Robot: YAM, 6 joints.
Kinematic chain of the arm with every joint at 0, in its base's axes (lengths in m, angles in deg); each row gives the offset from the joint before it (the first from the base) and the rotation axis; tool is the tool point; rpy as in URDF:
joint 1: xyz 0 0 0.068 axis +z
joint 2: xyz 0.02 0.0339 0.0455 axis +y
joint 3: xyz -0.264 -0.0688 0 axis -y
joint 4: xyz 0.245 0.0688 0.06 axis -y
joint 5: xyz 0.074 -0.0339 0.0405 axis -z
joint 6: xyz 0.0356 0 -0.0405 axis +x
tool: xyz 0 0 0 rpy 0 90 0
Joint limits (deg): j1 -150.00..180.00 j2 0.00..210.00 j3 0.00..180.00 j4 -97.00..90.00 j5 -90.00..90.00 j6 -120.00..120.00
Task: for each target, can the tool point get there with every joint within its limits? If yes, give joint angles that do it. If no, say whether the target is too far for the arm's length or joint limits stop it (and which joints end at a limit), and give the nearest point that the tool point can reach.
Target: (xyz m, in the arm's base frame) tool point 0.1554 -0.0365 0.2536
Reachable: yes | joints -23.56 37.45 21.44 9.65 -53.60 14.15
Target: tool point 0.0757 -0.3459 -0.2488
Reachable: yes | joints -78.89 182.83 84.37 34.10 -12.37 -48.94
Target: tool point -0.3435 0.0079 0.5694
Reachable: yes | joints -2.38 29.80 119.79 43.08 10.26 60.52
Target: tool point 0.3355 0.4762 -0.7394
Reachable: no: too far | nearest point 0.2308 0.3276 -0.3468 | short by 0.433 m
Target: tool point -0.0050 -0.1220 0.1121
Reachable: yes | joints -91.76 53.76 14.36 -34.32 1.98 82.99
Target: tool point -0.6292 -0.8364 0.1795
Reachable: no: too far | nearest point -0.3875 -0.5151 0.1537 | short by 0.403 m
